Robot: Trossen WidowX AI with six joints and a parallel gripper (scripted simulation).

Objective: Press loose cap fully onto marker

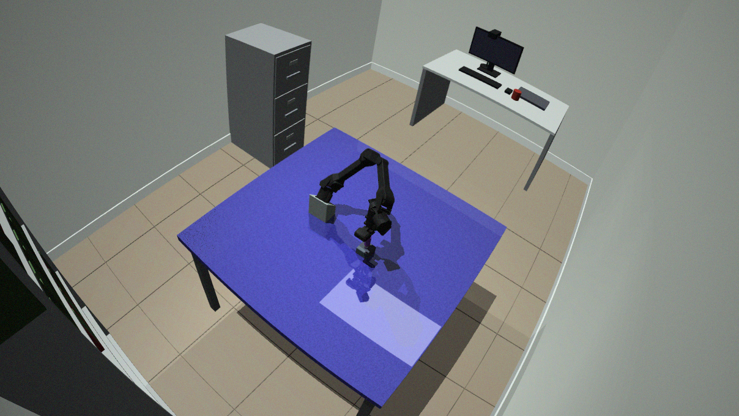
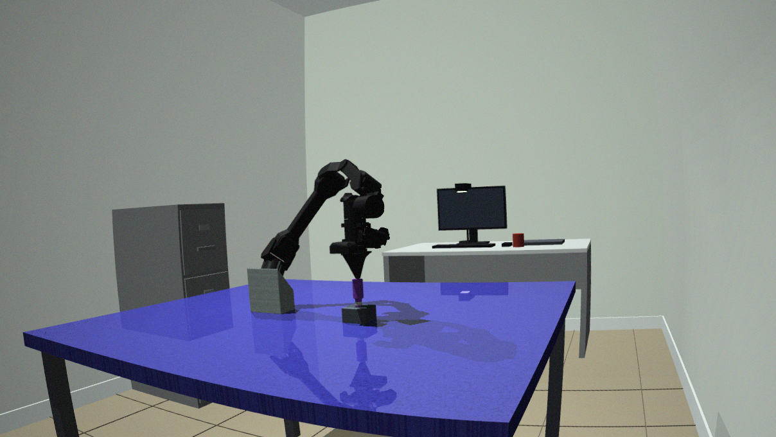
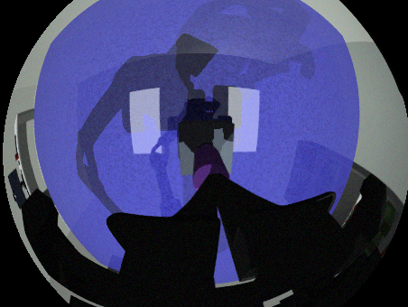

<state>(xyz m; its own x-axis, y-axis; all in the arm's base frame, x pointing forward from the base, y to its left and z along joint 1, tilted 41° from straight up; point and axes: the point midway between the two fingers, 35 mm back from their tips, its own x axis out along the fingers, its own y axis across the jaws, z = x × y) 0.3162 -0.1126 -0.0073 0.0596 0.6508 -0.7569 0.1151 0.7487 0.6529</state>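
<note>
The magenta marker cap is 30 mm below my gripper tip. Also, from my gripper tip: dark grey holder block: 100 mm below.
</note>
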